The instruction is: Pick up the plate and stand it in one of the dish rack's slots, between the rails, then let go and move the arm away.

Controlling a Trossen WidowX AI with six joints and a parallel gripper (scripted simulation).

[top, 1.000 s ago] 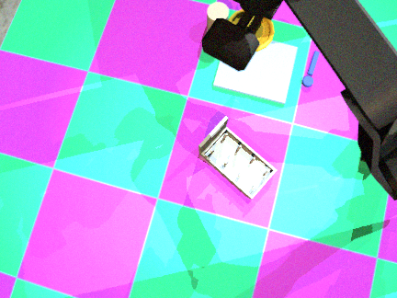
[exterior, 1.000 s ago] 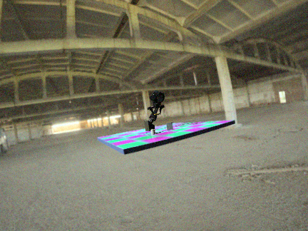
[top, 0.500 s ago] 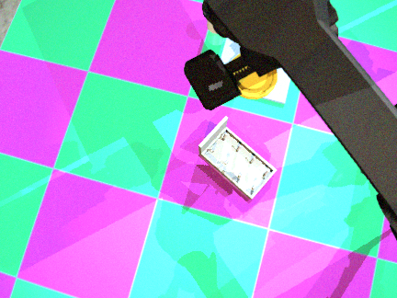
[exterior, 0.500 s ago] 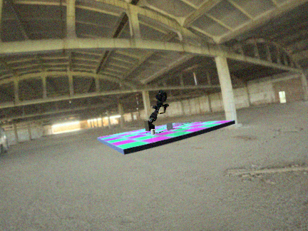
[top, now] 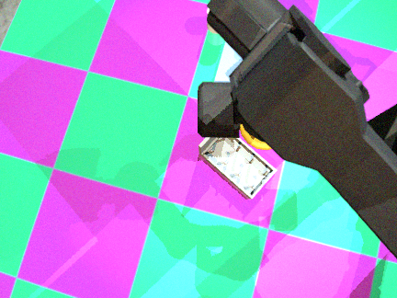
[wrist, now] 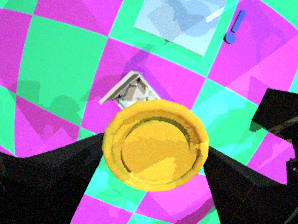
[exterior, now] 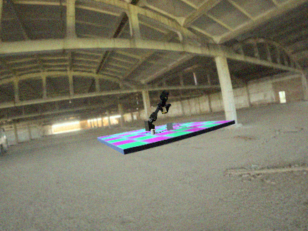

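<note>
My gripper tip is now 17 cm above the white dish rack, 2 cm to the right of it and 2 cm short of it. The rest, counted from my gripper tip: yellow plate 1 cm above; then pale blue mat 19 cm below, 18 cm to the right; then cream cylinder 27 cm to the right, 17 cm below, 9 cm ahead.
</note>
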